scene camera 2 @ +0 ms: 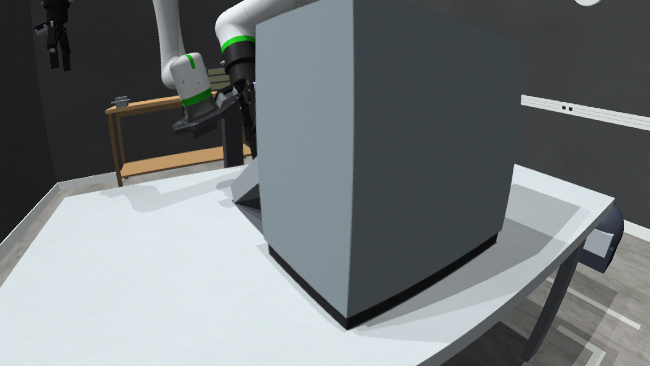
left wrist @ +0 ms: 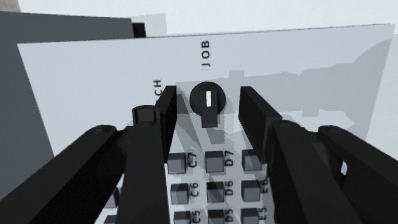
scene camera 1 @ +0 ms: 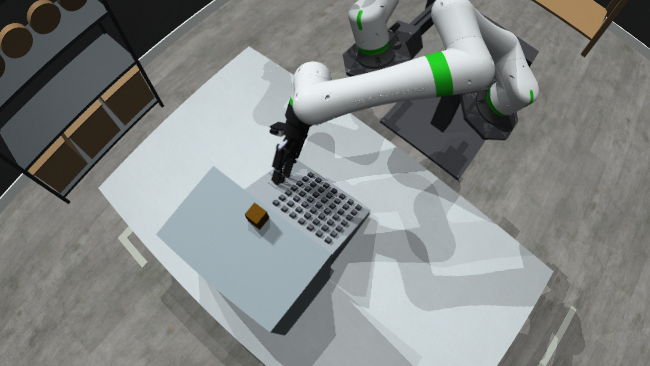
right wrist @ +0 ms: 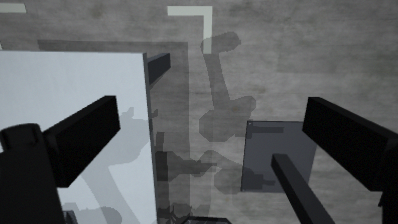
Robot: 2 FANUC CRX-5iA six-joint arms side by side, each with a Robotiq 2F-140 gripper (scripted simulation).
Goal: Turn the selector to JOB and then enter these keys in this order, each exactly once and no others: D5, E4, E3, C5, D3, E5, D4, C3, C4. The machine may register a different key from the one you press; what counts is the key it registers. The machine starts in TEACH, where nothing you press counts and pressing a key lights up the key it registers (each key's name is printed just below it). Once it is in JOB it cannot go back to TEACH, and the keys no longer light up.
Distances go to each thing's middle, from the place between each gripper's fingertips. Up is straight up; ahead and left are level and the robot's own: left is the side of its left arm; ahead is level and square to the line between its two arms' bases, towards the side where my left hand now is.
My left gripper is now 60 mm short of the sloped key panel [scene camera 1: 266, 191], 100 mm to the right of it and 70 mm above it.
The sloped key panel lies 770 mm ahead of my right hand [scene camera 2: 61, 69], 550 mm to the left of it and 360 mm below it.
